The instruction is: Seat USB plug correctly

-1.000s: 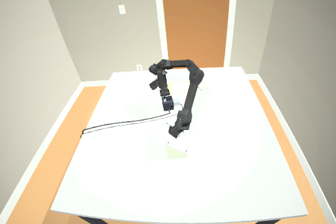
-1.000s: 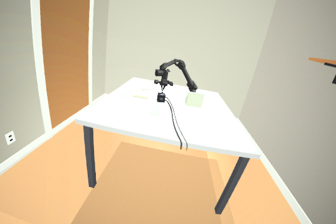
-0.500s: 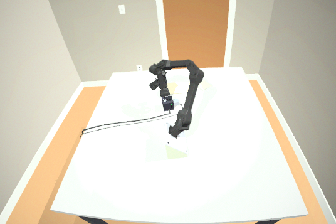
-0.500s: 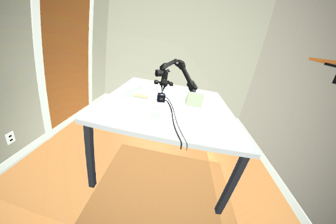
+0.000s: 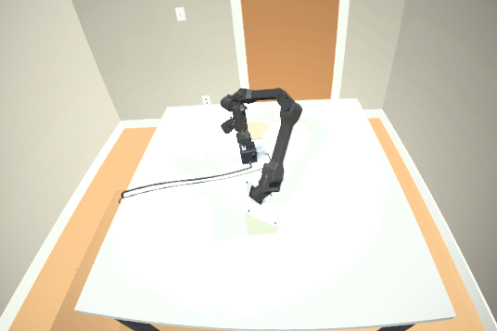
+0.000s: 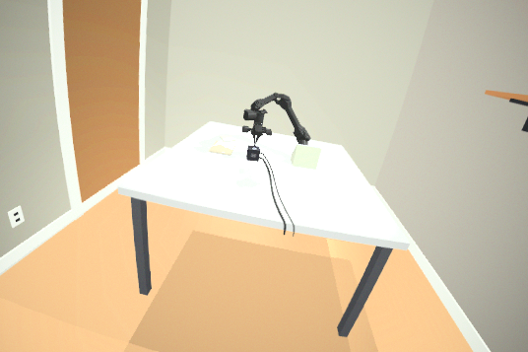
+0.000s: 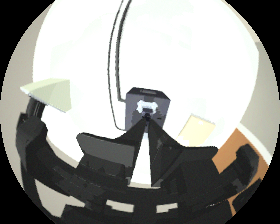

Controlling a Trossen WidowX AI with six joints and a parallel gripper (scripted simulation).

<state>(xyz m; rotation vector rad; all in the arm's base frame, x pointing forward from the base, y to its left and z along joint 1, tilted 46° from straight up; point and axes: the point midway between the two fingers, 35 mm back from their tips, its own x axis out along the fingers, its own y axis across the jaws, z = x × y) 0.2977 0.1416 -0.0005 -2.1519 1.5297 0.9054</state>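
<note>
The dark USB plug is 2 cm below my gripper tip.
</note>
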